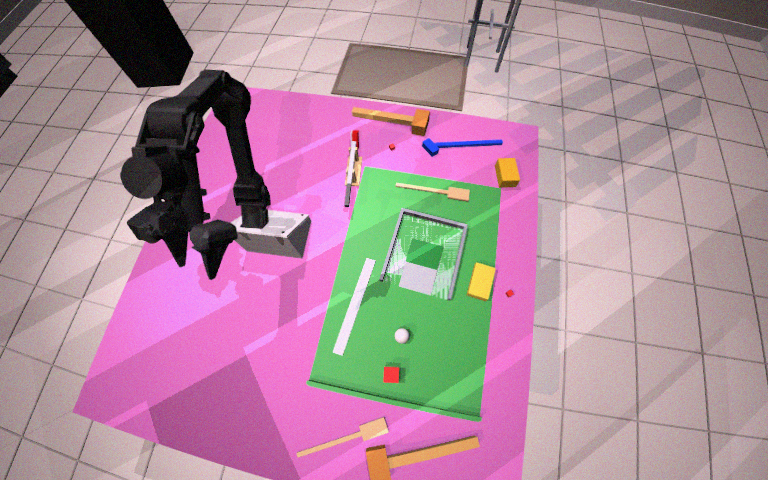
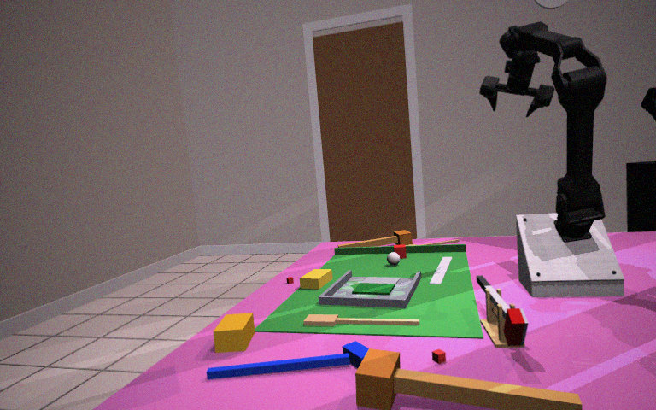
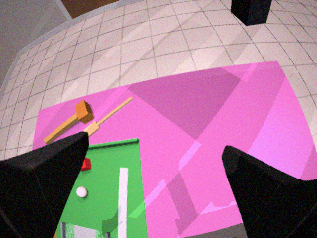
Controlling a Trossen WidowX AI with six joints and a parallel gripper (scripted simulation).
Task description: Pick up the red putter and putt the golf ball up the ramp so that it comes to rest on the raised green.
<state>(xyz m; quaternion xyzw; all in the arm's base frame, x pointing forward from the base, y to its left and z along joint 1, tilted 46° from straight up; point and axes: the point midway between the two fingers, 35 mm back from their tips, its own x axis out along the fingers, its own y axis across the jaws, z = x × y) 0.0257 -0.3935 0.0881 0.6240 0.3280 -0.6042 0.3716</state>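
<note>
Right now my gripper tip is 45 cm above the white bar, 23 cm short of it and 4 cm to the right of it. From my gripper tip the other things lie so: green mat 45 cm below, 41 cm ahead, 13 cm to the left; then white golf ball 43 cm below, 37 cm ahead, 5 cm to the right; then red block 43 cm below, 35 cm ahead, 15 cm to the right.
</note>
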